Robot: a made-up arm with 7 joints. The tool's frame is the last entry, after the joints.
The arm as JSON. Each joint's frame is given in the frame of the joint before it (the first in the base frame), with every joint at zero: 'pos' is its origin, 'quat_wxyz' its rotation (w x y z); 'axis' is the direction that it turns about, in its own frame. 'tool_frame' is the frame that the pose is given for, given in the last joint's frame.
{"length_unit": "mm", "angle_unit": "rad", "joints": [
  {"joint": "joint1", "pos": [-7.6, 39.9, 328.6], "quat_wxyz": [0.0, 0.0, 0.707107, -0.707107], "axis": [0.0, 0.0, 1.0]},
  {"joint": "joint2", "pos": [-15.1, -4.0, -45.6], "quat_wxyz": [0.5, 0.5, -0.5, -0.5], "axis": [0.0, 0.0, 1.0]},
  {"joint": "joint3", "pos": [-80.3, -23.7, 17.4], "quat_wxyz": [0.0, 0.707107, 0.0, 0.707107], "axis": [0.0, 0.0, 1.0]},
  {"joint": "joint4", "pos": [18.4, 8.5, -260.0], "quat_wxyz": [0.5, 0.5, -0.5, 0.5], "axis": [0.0, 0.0, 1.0]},
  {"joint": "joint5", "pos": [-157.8, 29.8, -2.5], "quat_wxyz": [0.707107, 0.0, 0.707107, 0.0], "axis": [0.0, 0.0, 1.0]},
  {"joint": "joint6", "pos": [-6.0, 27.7, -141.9], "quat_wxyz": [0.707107, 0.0, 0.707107, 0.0], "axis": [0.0, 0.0, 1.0]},
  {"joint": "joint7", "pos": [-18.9, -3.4, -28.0], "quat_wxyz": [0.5, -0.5, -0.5, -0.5], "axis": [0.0, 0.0, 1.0]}
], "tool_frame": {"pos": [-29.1, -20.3, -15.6], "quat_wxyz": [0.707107, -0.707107, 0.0, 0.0]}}
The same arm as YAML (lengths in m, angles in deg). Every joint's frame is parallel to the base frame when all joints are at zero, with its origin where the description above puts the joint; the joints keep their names.
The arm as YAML. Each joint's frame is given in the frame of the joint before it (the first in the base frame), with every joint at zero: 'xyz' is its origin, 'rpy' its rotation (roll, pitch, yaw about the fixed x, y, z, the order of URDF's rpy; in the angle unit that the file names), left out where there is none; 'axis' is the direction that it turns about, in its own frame. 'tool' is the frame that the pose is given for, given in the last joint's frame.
units:
  length: m
  angle: deg
joints:
  - name: joint1
    type: revolute
    origin:
      xyz: [-0.0076, 0.0399, 0.3286]
    axis: [0.0, -1.0, 0.0]
  - name: joint2
    type: revolute
    origin:
      xyz: [0.0151, 0.0456, 0.004]
    axis: [1.0, 0.0, 0.0]
  - name: joint3
    type: revolute
    origin:
      xyz: [0.0174, 0.0237, -0.0803]
    axis: [0.0, 0.0, 1.0]
  - name: joint4
    type: revolute
    origin:
      xyz: [0.0184, 0.0085, -0.26]
    axis: [0.0, -1.0, 0.0]
  - name: joint5
    type: revolute
    origin:
      xyz: [-0.0298, 0.0025, -0.1578]
    axis: [0.0, 0.0, 1.0]
  - name: joint6
    type: revolute
    origin:
      xyz: [-0.0277, -0.006, -0.1419]
    axis: [0.0, 1.0, 0.0]
  - name: joint7
    type: revolute
    origin:
      xyz: [0.0034, -0.028, 0.0189]
    axis: [-1.0, 0.0, 0.0]
tool:
  origin:
    xyz: [0.0156, -0.0291, 0.0203]
    rpy: [180.0, 0.0, 90.0]

